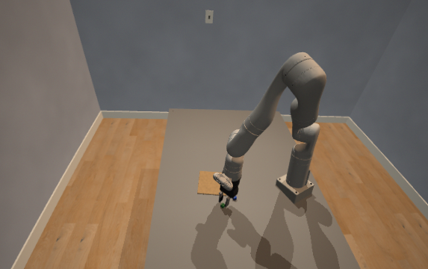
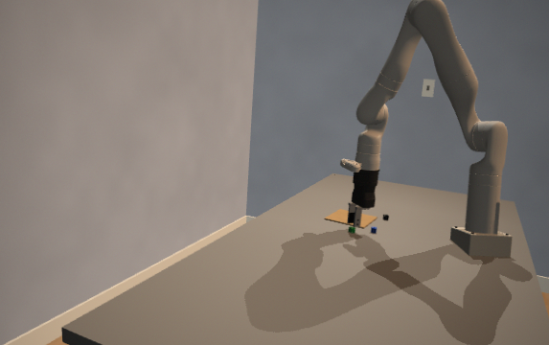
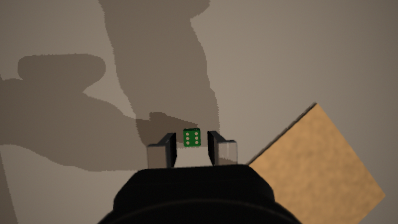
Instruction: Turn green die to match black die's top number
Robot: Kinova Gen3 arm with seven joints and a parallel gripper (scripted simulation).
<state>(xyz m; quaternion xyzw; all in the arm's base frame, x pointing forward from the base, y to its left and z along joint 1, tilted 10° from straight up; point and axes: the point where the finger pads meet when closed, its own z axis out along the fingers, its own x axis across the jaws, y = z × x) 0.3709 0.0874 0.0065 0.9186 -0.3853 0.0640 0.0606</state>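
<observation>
The green die lies 30 mm below my hand. The rest, counted from my hand: blue die 60 mm behind, 40 mm to the right, 30 mm below; black die 190 mm to the right, 70 mm behind, 30 mm below; tan mat 130 mm to the right, 40 mm below, 40 mm ahead.
</observation>
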